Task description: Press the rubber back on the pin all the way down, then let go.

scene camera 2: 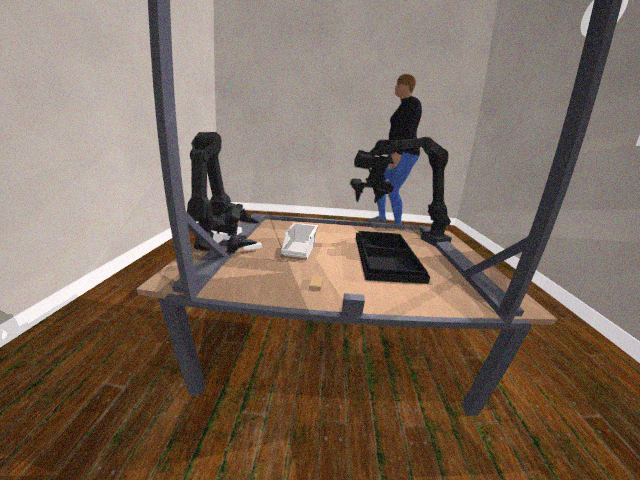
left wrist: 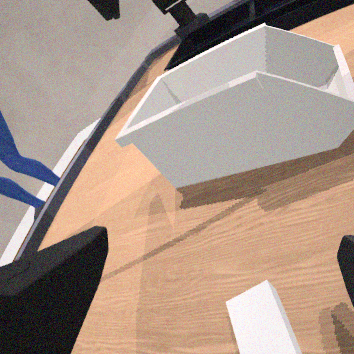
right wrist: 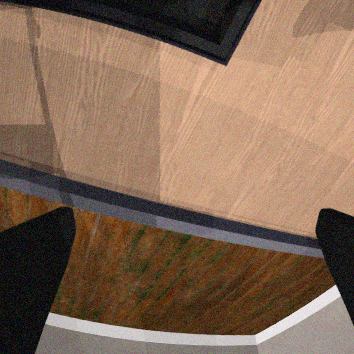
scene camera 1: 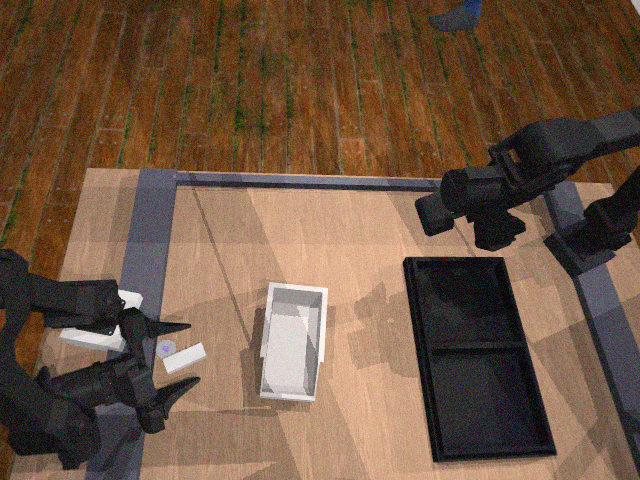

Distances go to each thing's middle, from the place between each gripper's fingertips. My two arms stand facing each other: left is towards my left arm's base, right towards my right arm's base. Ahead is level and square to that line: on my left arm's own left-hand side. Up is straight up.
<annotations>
My right gripper is now 210 mm past the black two-compartment tray [scene camera 1: 482,400], 150 mm above it and 40 mm to the left of it. From my right hand the other things lie so: white block [scene camera 1: 72,336]: 610 mm to the left, 150 mm below, 50 mm behind; then white open tray [scene camera 1: 293,341]: 290 mm to the left, 150 mm behind, 130 mm below.
Now: the white block 10 cm ahead of my left hand, 15 cm to the left of it and 5 cm below it. From my left hand the other things lie so: black two-compartment tray: 7 cm behind, 50 cm to the right, 5 cm below; white open tray: 17 cm to the right, 3 cm below.
</annotations>
